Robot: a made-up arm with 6 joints. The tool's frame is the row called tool. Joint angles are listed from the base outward. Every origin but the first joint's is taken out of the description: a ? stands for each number. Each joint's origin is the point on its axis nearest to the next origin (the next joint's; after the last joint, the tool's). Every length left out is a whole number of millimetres.
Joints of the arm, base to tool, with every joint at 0 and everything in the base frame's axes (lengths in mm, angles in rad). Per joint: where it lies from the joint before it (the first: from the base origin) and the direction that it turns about. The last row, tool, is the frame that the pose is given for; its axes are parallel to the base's.
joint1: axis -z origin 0 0 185
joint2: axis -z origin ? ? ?
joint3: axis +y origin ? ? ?
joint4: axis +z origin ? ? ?
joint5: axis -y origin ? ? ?
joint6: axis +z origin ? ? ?
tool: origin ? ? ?
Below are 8 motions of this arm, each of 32 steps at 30 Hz.
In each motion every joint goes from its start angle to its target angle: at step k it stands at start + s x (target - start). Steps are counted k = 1, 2, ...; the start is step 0. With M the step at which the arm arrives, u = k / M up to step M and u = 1 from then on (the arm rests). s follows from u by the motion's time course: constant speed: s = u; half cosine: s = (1 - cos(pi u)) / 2; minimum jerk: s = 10 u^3 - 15 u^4 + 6 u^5.
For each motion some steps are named. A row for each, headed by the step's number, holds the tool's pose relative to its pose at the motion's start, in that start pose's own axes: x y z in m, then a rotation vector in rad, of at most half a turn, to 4 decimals.
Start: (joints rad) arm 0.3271 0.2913 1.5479 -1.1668 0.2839 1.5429
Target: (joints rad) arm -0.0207 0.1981 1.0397 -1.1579 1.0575 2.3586
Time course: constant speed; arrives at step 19
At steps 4, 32:
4: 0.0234 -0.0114 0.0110 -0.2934 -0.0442 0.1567
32: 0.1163 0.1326 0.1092 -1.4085 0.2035 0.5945

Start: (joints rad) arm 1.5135 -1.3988 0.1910 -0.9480 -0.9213 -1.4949
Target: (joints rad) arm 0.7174 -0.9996 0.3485 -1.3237 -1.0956 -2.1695
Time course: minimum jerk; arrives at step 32
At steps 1, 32:
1: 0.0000 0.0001 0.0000 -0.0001 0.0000 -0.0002
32: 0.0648 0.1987 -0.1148 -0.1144 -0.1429 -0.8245

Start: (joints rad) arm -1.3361 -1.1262 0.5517 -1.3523 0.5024 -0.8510
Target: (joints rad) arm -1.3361 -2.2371 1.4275 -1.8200 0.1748 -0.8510
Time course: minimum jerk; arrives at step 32
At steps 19, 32:
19: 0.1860 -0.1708 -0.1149 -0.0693 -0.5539 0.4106
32: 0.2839 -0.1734 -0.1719 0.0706 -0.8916 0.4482

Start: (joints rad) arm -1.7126 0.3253 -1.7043 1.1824 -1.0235 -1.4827
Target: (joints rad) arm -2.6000 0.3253 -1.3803 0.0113 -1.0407 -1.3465
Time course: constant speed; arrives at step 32
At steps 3, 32:
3: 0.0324 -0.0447 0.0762 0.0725 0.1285 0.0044
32: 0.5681 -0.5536 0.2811 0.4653 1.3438 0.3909

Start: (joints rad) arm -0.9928 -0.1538 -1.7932 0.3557 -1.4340 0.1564
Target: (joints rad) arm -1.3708 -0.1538 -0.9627 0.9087 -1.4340 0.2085
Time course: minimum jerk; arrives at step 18
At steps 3, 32:
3: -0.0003 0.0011 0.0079 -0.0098 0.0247 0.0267
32: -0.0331 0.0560 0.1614 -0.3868 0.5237 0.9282

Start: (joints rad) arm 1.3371 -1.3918 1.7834 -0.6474 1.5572 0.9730
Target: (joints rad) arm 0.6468 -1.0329 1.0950 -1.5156 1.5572 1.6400
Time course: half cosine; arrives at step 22
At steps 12, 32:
12: 0.0020 -0.0090 0.1235 -0.5585 0.2907 0.1729
32: -0.0012 0.0667 0.2046 -0.8061 0.5769 0.1440

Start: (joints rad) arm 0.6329 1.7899 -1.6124 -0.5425 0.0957 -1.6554
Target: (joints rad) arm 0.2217 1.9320 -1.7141 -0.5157 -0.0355 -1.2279
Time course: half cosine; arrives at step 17
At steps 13, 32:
13: 0.0846 -0.0548 0.1658 -0.1307 0.2618 0.3627
32: 0.1034 -0.0590 0.1883 -0.1415 0.3056 0.4167

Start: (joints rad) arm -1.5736 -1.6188 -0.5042 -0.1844 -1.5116 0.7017
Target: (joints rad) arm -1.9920 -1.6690 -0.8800 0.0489 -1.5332 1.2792
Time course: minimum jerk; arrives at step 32
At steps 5, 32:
5: 0.0040 -0.0006 -0.0002 -0.0200 0.0052 0.0270
32: 0.1733 0.0766 -0.0079 -0.6099 0.3091 0.9116

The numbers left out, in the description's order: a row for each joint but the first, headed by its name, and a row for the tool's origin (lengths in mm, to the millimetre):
joint2: 63 78 0
joint3: 89 294 0
joint4: -147 0 -53
joint5: 221 96 0
joint6: 0 0 67
tool: -279 -116 0

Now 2 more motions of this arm.
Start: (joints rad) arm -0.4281 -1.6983 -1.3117 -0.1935 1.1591 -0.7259
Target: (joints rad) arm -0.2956 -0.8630 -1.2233 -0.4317 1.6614 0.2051
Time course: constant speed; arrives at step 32
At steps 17, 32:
17: 0.2078 -0.3482 -0.1701 -0.1975 -0.4971 0.8829
32: 0.5199 -0.4610 -0.1212 -0.5188 -0.8989 1.6865

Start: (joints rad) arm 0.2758 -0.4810 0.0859 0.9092 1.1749 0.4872
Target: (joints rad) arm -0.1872 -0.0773 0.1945 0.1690 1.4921 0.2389
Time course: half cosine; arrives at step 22
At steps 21, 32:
21: -0.0595 0.1060 0.0173 -0.6825 0.0393 -0.4455
32: -0.0597 0.1064 0.0174 -0.6861 0.0393 -0.4470

